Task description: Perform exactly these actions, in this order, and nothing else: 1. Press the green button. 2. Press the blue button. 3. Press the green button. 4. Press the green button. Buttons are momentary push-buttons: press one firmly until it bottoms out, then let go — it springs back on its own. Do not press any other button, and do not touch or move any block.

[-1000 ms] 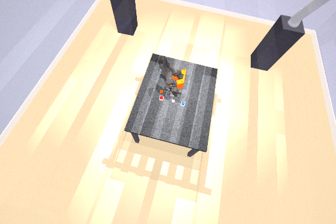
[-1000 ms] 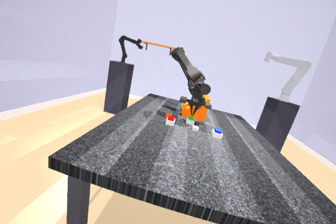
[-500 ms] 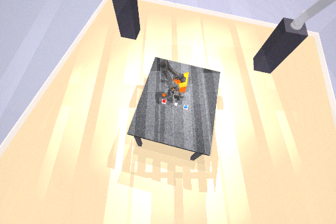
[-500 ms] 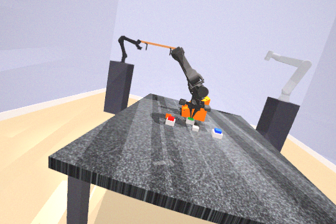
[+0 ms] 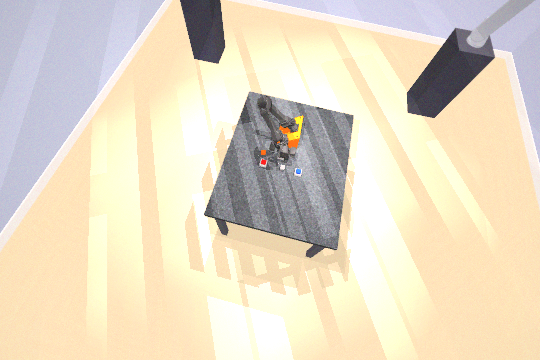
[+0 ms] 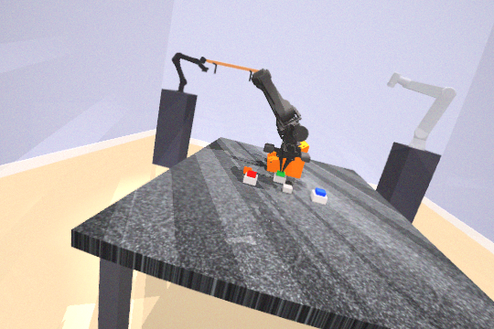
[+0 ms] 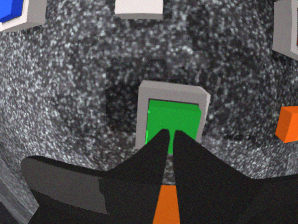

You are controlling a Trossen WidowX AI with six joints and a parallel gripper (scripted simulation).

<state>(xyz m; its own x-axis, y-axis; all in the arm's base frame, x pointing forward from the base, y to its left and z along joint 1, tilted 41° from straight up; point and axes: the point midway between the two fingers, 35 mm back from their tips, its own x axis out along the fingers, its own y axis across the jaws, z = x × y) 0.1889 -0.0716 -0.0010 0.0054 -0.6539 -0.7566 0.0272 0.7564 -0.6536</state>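
The green button is 1 cm below my gripper tip. The rest, counted from my gripper tip: red button: 9 cm ahead, 12 cm to the right, 1 cm below; small orange block: 14 cm to the right, 3 cm below; small white block: 9 cm ahead, 3 cm to the left, 3 cm below.
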